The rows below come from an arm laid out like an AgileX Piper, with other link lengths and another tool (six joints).
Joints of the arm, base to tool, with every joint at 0 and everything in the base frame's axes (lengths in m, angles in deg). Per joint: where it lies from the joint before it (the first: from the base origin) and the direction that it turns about. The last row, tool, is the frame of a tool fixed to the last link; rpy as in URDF.
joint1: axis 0 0 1 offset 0 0 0.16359
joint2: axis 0 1 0 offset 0 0 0
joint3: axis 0 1 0 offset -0.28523 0 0.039
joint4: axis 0.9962 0 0.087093 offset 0.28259 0 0.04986
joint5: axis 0 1 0 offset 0 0 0
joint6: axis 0.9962 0 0.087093 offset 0.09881 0 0.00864
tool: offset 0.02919 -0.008 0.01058 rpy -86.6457 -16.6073 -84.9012
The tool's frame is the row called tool.
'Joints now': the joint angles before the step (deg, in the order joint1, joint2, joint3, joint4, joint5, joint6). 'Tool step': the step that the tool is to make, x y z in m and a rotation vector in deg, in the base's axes. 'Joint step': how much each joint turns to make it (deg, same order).
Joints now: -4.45, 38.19, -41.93, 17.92, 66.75, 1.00
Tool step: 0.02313, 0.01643, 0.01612, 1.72, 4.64, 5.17
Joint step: 4.83, 8.41, -7.19, 1.19, 3.33, 1.07
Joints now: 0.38, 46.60, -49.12, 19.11, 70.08, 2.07
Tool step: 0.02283, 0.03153, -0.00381, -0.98, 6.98, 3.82
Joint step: 10.97, 8.85, -4.95, -3.68, 0.91, 8.16
